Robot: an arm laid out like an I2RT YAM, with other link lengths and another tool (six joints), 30 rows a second.
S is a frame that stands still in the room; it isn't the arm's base.
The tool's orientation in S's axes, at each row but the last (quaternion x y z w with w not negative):
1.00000, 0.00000, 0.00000, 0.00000
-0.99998, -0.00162, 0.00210, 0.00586
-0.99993, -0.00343, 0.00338, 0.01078
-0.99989, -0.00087, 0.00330, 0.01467
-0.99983, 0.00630, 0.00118, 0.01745
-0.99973, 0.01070, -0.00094, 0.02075
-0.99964, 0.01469, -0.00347, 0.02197
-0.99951, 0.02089, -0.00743, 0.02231
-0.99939, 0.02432, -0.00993, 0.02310
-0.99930, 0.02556, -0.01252, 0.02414
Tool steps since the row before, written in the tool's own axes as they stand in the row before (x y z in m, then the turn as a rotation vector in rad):
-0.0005, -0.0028, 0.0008, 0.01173, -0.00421, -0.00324
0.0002, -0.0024, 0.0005, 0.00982, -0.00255, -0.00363
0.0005, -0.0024, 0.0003, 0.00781, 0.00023, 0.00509
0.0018, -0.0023, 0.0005, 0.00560, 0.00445, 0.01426
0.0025, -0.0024, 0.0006, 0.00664, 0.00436, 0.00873
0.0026, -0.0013, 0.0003, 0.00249, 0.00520, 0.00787
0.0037, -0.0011, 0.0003, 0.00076, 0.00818, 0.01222
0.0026, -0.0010, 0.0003, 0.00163, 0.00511, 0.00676
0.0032, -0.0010, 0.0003, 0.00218, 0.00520, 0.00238
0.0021, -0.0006, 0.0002, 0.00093, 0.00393, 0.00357
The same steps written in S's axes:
-0.0005, 0.0028, -0.0008, 0.01173, 0.00421, 0.00324
0.0002, 0.0024, -0.0005, 0.00983, 0.00254, 0.00362
0.0005, 0.0024, -0.0003, 0.00778, -0.00007, -0.00515
0.0018, 0.0023, -0.0004, 0.00551, -0.00402, -0.01442
0.0025, 0.0024, -0.0005, 0.00657, -0.00414, -0.00889
0.0026, 0.0013, -0.0002, 0.00240, -0.00492, -0.00808
0.0037, 0.0010, -0.0002, 0.00061, -0.00766, -0.01256
0.0026, 0.0009, -0.0002, 0.00152, -0.00487, -0.00696
0.0033, 0.0009, -0.0002, 0.00198, -0.00519, -0.00258
0.0021, 0.0005, -0.0001, 0.00082, -0.00380, -0.00373

